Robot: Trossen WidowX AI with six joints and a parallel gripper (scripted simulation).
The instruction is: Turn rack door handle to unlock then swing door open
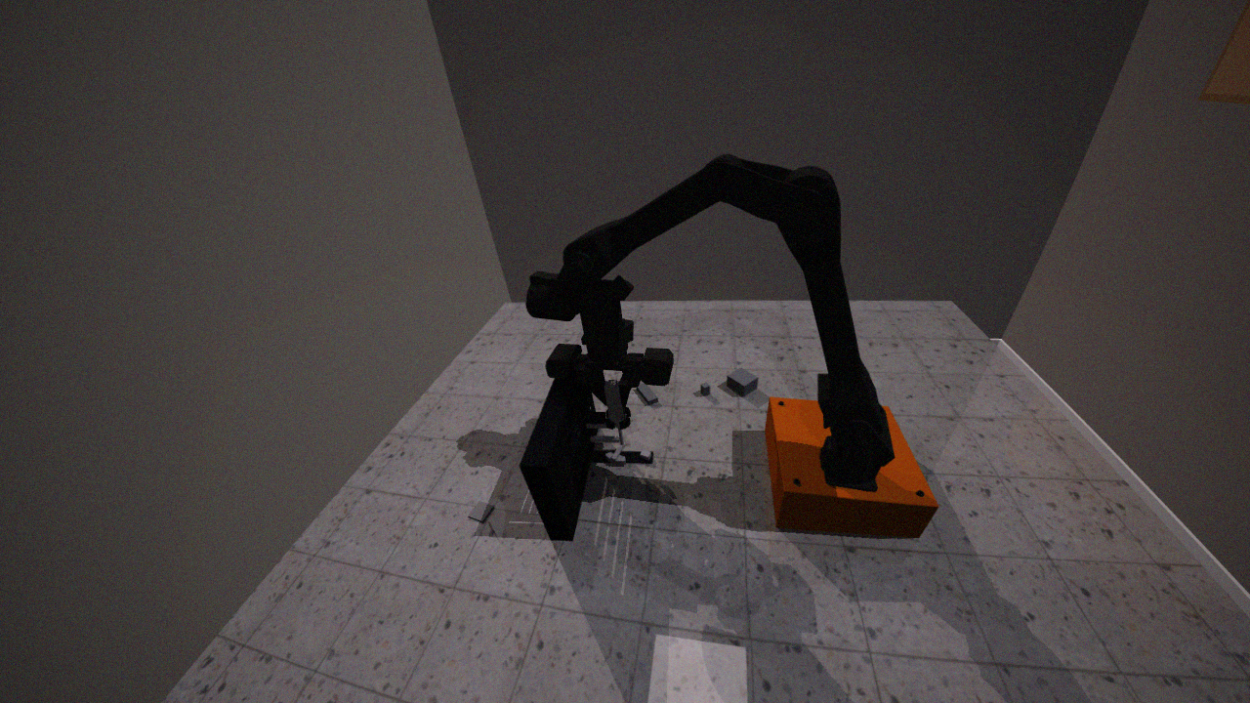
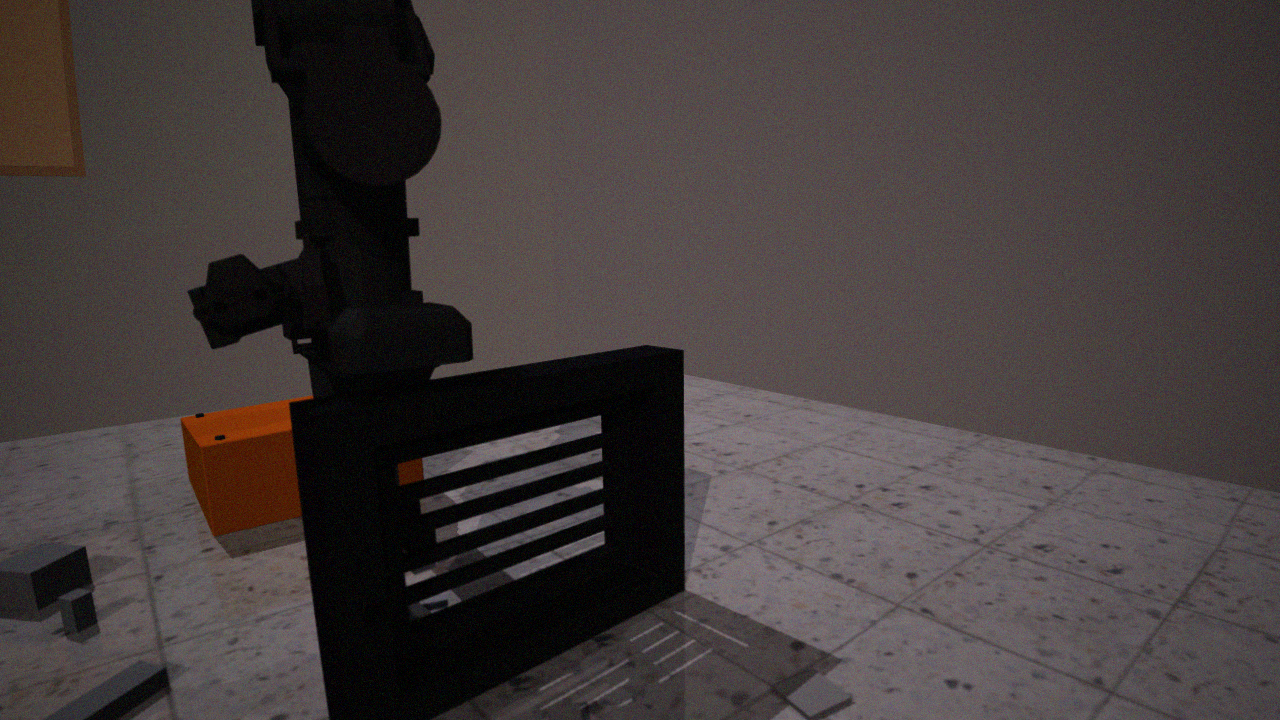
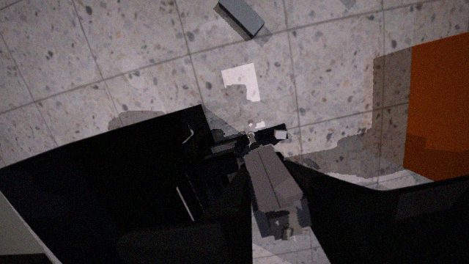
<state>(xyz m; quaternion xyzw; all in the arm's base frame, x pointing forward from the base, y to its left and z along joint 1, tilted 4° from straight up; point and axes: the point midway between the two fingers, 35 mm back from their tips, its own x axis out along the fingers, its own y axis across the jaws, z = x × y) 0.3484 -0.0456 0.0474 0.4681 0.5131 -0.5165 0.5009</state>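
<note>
Right now my gripper tip is 1 cm to the right of the grey handle and 2 cm above it. Round my gripper tip: grey bar 1 cm behind, 15 cm to the right, 11 cm below; then flat grey plate 20 cm ahead, 17 cm to the left, 11 cm below.
</note>
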